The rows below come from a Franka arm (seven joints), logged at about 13 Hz.
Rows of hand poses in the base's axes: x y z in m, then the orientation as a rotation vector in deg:
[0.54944, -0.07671, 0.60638, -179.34, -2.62, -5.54]
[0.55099, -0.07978, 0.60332, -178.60, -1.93, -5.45]
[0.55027, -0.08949, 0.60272, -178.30, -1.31, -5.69]
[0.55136, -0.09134, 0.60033, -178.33, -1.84, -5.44]
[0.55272, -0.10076, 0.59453, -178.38, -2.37, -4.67]
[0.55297, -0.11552, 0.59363, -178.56, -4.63, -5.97]
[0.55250, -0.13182, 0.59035, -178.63, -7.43, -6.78]
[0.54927, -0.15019, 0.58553, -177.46, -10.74, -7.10]
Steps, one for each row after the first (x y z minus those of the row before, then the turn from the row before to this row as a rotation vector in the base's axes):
[0.00155, -0.00307, -0.00306, 0.76, 0.06, -0.41]
[-0.00072, -0.00971, -0.00060, 0.31, -0.15, -0.39]
[0.00109, -0.00185, -0.00239, -0.04, 0.16, 0.34]
[0.00136, -0.00942, -0.00580, -0.05, 0.49, 0.35]
[0.00025, -0.01476, -0.00090, -0.29, -0.85, 1.43]
[-0.00047, -0.01630, -0.00328, -0.24, -0.54, 1.78]
[-0.00323, -0.01837, -0.00482, 0.91, -0.21, 2.19]

